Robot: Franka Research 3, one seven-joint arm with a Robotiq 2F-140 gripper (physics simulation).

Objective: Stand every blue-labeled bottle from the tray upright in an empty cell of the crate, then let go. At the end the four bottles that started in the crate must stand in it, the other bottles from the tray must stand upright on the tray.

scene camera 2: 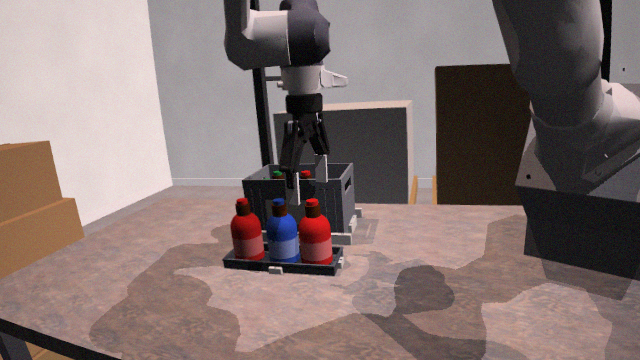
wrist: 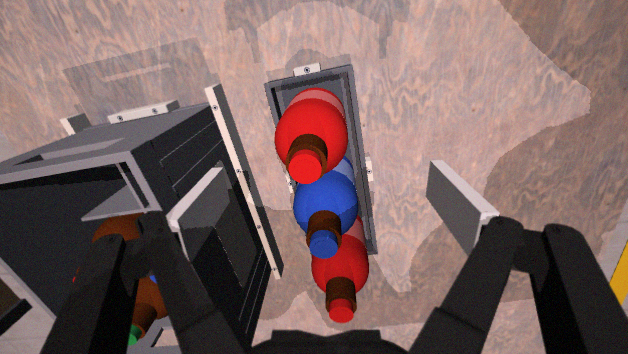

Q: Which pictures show the blue-labeled bottle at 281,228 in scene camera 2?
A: Scene camera 2 and the wrist view: all of them.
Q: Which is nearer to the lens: the red bottle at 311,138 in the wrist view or the blue-labeled bottle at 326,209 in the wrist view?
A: The red bottle.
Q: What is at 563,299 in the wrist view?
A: My gripper.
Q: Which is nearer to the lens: the blue-labeled bottle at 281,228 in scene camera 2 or the grey crate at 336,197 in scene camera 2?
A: The blue-labeled bottle.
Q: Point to a brown bottle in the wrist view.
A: At 125,225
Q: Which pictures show the red bottle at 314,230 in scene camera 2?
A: Scene camera 2 and the wrist view: all of them.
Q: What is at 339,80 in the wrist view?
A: A tray.
